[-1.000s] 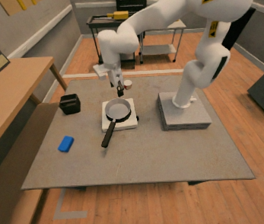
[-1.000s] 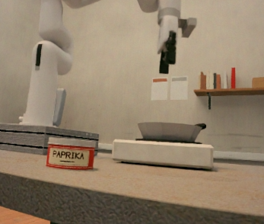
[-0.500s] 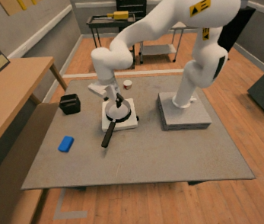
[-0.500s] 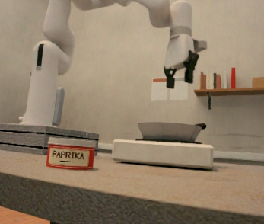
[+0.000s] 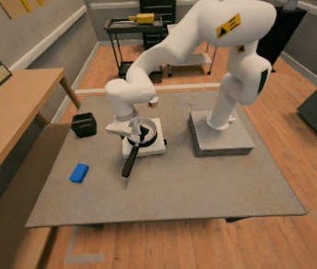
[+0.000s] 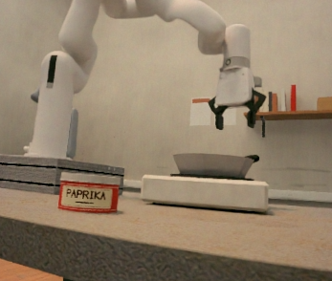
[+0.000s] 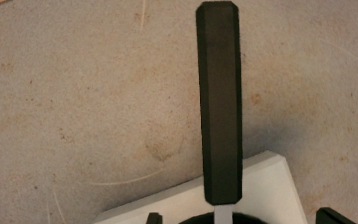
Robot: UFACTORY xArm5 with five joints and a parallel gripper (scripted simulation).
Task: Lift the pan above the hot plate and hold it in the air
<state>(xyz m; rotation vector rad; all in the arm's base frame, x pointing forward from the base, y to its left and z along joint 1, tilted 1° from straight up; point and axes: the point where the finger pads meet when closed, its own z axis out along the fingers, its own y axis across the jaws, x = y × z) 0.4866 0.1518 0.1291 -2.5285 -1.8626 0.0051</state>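
The grey pan lies 120 mm below my hand, 70 mm to the right of it and 10 mm behind it. From my hand the other things lie so: blue block 310 mm ahead, 190 mm below, 60 mm to the left; then white hot plate 180 mm below, 130 mm to the right, 50 mm behind.
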